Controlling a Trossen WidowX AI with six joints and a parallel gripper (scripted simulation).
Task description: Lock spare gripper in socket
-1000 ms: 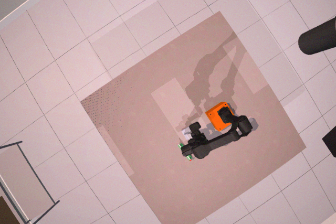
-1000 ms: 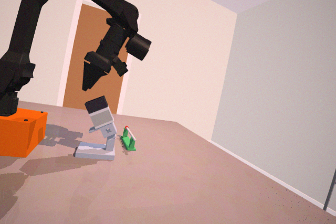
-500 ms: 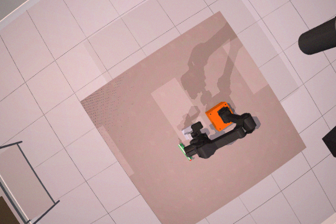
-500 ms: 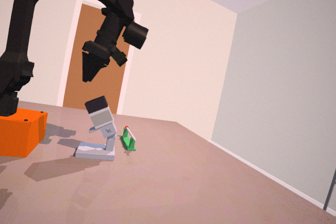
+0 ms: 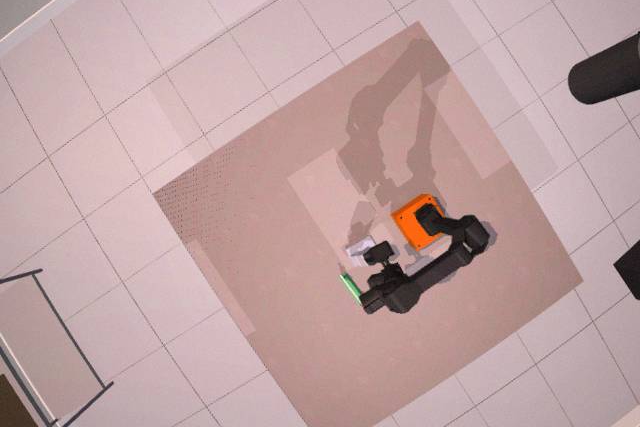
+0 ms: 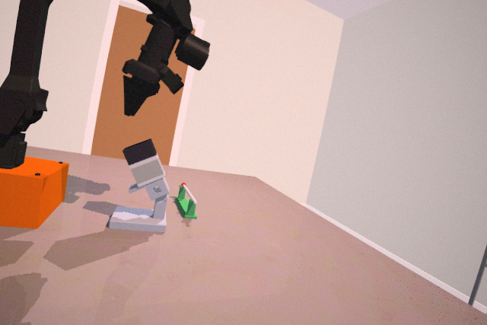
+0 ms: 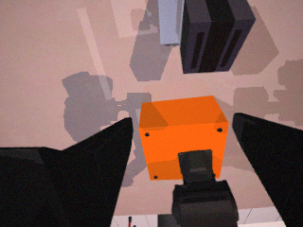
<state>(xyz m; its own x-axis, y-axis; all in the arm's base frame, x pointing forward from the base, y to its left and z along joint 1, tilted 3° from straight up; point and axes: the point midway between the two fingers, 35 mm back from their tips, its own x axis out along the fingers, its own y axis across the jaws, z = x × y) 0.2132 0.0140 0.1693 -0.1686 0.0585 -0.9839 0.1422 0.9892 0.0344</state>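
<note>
Now: the green cradle 18 cm ahead of my gripper tip, 6 cm to the left of it and 20 cm below it. Round my gripper tip: spare gripper: 5 cm ahead, 4 cm to the right, 10 cm below; then grey mount: 7 cm ahead, 4 cm to the right, 17 cm below.
</note>
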